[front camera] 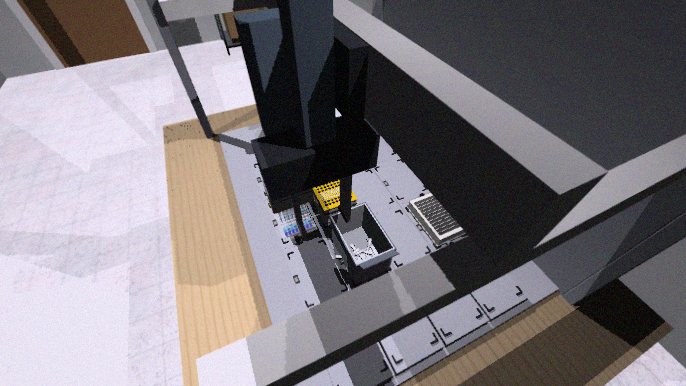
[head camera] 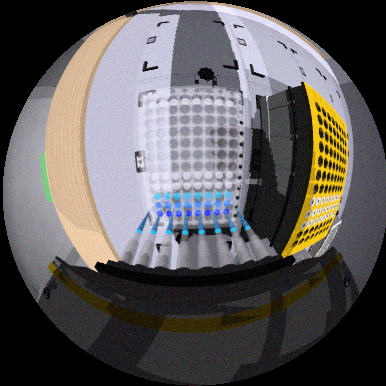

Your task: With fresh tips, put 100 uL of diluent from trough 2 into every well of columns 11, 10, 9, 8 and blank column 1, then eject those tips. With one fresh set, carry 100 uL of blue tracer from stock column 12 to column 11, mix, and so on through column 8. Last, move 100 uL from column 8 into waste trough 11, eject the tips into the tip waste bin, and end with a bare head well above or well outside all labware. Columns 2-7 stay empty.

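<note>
The well plate (front camera: 286,216) (head camera: 145,135) lies under the head camera. Its columns 12 and 11 are deep and mid blue, column 10 is cyan, columns 9, 8 and 1 look whitish, and columns 2-7 look grey. The pipetting head (front camera: 320,165) carries a row of tips (head camera: 201,231) with light blue liquid in their ends, seen just beyond column 12; their height is unclear. The yellow tip rack (front camera: 321,199) (head camera: 309,100) holds several rows of white tips. A ribbed trough block (front camera: 452,235) stands right. The parked plate gripper (front camera: 322,230) hangs open and empty.
The grey waste bin (front camera: 378,259), with loose white tips inside, stands in front of the tip rack. A dark gantry beam (front camera: 425,135) crosses the right side. A wooden edge (front camera: 200,240) (head camera: 67,125) borders the deck on the left.
</note>
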